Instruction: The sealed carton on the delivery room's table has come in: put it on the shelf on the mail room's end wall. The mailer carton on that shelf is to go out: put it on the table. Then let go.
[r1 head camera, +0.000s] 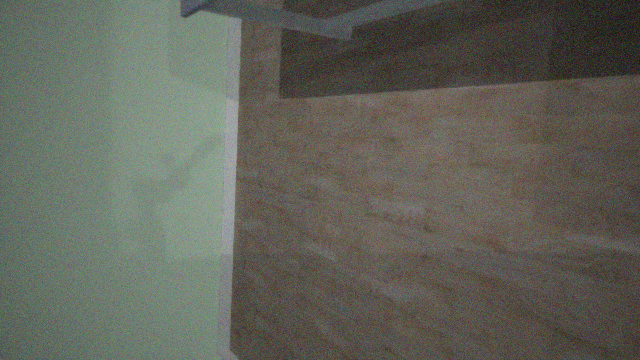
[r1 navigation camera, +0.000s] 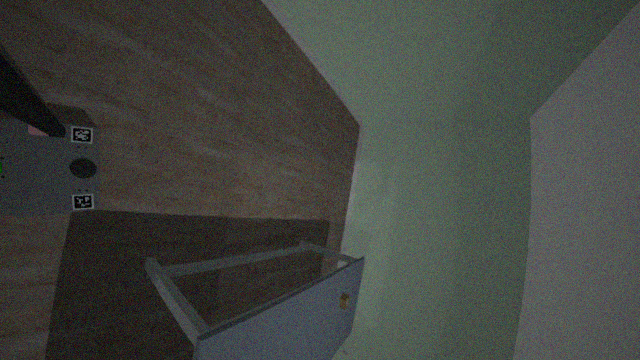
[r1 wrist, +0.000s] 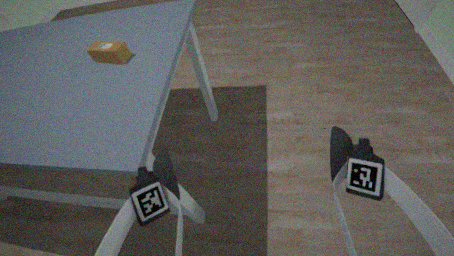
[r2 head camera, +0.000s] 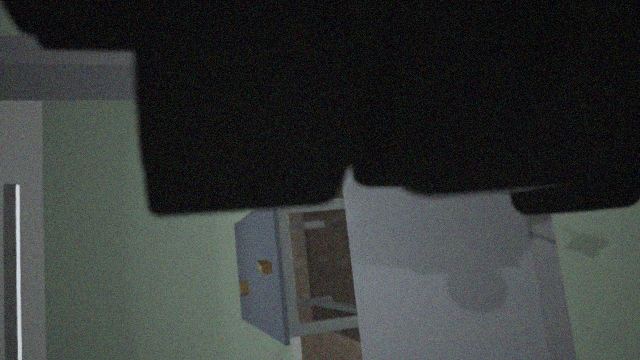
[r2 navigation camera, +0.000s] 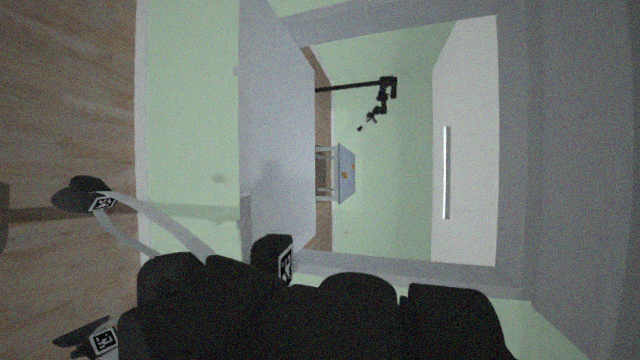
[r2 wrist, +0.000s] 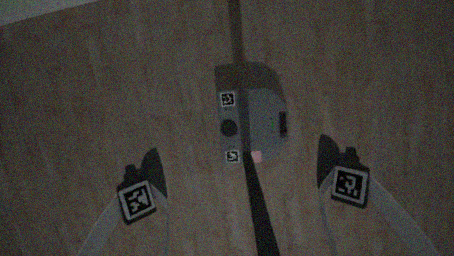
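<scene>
A blue-grey table (r1 navigation camera: 280, 320) (r1 wrist: 65, 110) (r2 head camera: 260, 240) (r2 navigation camera: 347, 190) stands in the far room. An orange-brown carton (r1 navigation camera: 344, 300) (r1 wrist: 109, 52) lies on it. Two such cartons show on it in the r2 head view, one nearer the middle (r2 head camera: 265, 267) and another (r2 head camera: 244, 288) by the far edge; I cannot tell which is sealed. My r1 gripper (r1 wrist: 252, 162) is open and empty, beside the table's end. My r2 gripper (r2 wrist: 241, 166) (r2 navigation camera: 75, 265) is open and empty above the floor, in front of the opening's wall. The shelf and mailer carton cannot be made out.
A wall opening with a pale grey ledge (r2 head camera: 425, 310) (r2 navigation camera: 280, 125) lies between r2 and the table's room. r2's dark arm (r2 navigation camera: 300, 320) covers much of its head view. Table legs (r1 wrist: 204, 75) stand near r1. A green wall (r1 head camera: 100, 200) (r1 navigation camera: 440, 200) stands behind the table.
</scene>
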